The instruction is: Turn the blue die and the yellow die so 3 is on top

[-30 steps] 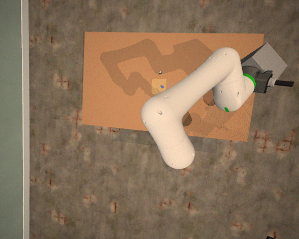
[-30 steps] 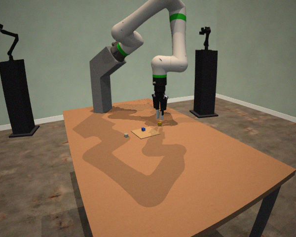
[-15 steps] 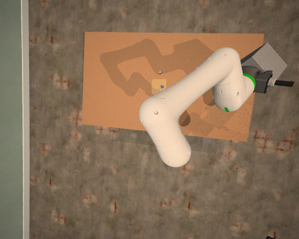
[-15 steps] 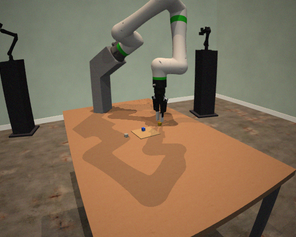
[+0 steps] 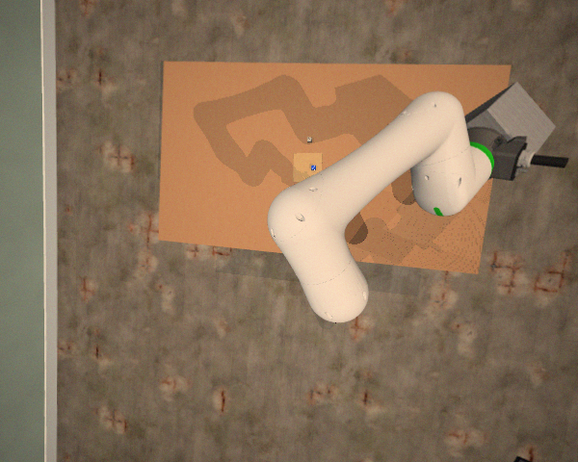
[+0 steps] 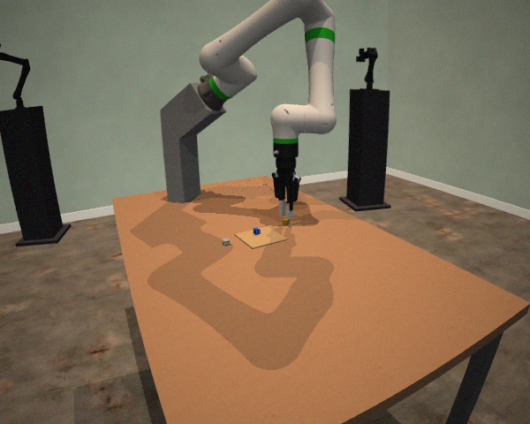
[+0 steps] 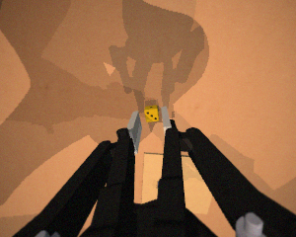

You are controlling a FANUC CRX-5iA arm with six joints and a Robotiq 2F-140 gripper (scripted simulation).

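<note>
The yellow die lies 50 mm below my hand. Also, from my hand: blue die: 130 mm to the right, 80 mm ahead, 50 mm below; white die: 250 mm to the right, 140 mm ahead, 50 mm below; tan mat: 120 mm to the right, 110 mm ahead, 60 mm below.
</note>
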